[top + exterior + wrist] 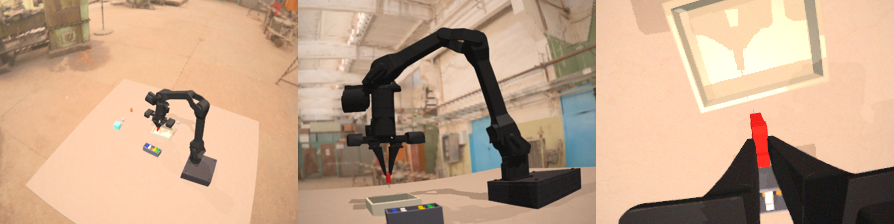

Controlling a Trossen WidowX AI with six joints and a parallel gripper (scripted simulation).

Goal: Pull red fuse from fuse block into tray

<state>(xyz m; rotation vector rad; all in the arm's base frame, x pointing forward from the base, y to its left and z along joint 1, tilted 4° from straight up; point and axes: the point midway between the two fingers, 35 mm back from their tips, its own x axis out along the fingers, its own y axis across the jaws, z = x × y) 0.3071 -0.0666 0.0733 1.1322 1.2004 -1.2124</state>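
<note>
The cream tray is 10 cm below my gripper tip and 6 cm to the right of it. Also, from my gripper tip: cyan cube 27 cm ahead, 8 cm to the left, 8 cm below; red fuse 1 cm below; orange block 30 cm ahead, 12 cm to the right, 9 cm below.
</note>
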